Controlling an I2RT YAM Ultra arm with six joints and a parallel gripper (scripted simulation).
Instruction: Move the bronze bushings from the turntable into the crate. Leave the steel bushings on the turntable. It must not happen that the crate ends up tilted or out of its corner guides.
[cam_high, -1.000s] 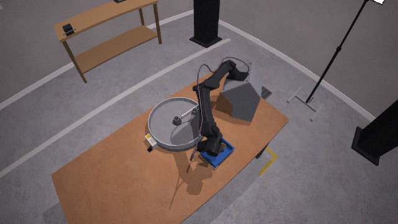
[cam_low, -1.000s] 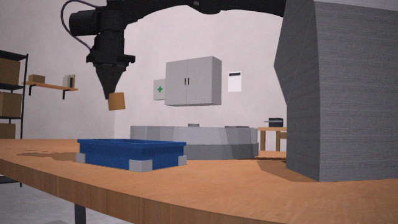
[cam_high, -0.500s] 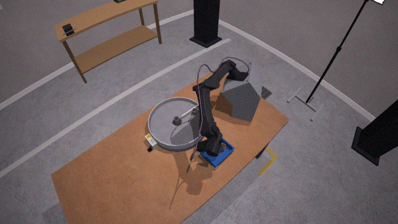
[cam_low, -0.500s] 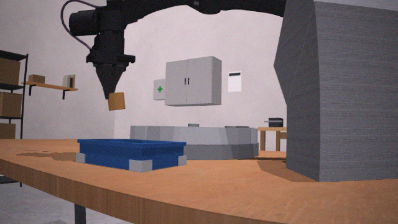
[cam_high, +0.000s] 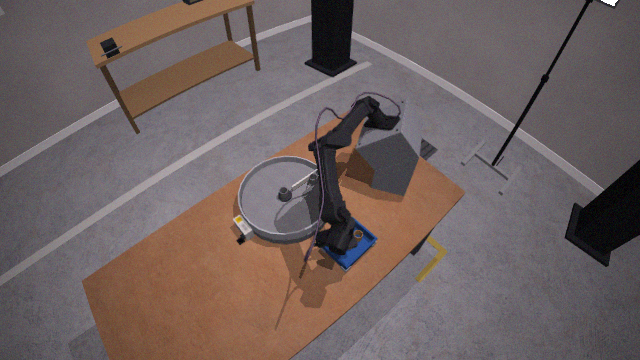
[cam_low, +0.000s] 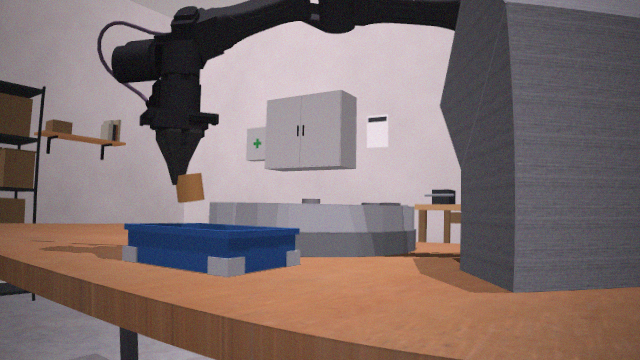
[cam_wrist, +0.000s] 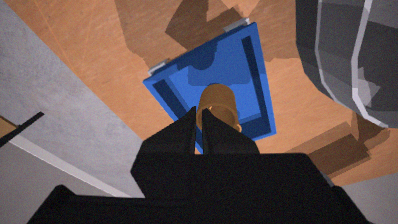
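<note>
Right now the blue crate is 9 cm below my hand, 6 cm behind it and 1 cm to the right of it. Round my hand: grey turntable: 37 cm to the right, 6 cm below, 3 cm behind.
</note>
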